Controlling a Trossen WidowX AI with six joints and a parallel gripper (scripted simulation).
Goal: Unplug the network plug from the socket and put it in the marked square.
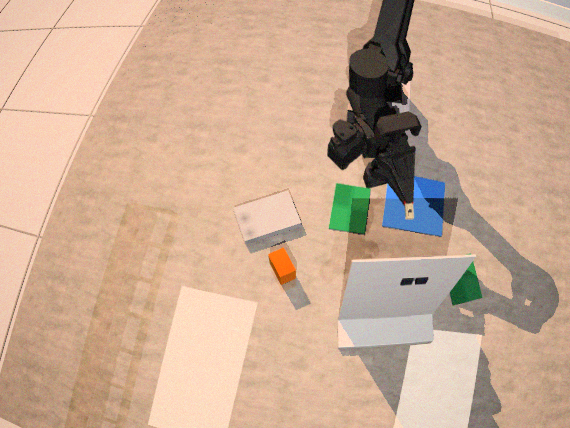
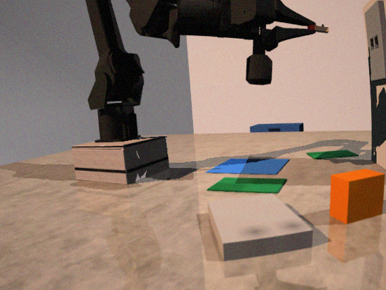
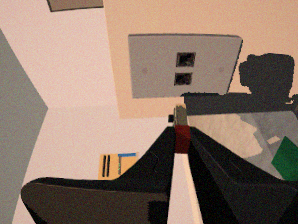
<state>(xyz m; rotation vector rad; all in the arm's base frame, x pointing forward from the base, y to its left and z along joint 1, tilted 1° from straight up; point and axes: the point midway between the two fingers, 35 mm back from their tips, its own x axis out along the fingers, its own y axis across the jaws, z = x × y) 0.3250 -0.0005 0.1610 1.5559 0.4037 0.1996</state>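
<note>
My gripper tip is 130 mm past the blue square, 50 mm to the right of it and 220 mm above it. Also, from my gripper tip: orange block 30 mm ahead, 180 mm to the right, 200 mm below; then grey panel 110 mm ahead, 10 mm to the left, 100 mm below; then network plug 10 mm ahead.
</note>
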